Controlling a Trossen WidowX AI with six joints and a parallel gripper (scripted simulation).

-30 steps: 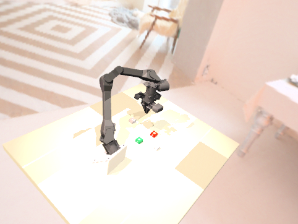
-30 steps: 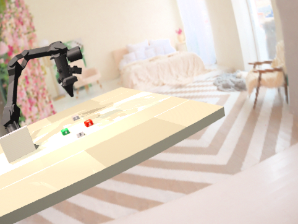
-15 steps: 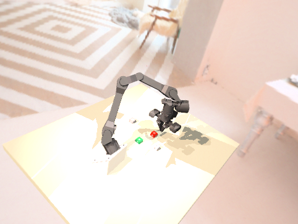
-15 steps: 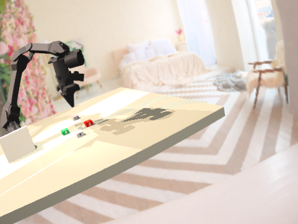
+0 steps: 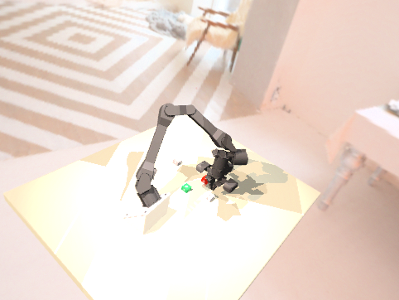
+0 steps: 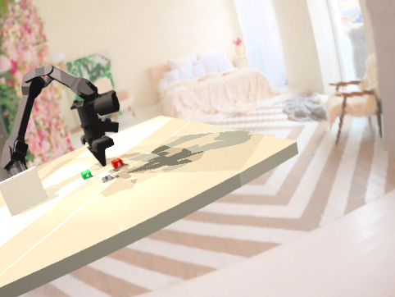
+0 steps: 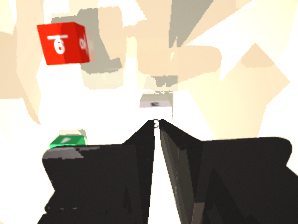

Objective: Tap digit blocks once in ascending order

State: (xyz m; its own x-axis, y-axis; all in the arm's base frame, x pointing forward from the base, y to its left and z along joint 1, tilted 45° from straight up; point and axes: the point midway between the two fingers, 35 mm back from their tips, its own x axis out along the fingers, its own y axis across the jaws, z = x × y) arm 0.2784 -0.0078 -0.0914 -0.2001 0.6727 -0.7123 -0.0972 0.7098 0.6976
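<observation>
The white block lies 10 mm behind my gripper tip and 30 mm below it. The rest, counted from my gripper tip: red block: 60 mm ahead, 80 mm to the left, 30 mm below; green block: 60 mm behind, 100 mm to the left, 30 mm below.
</observation>
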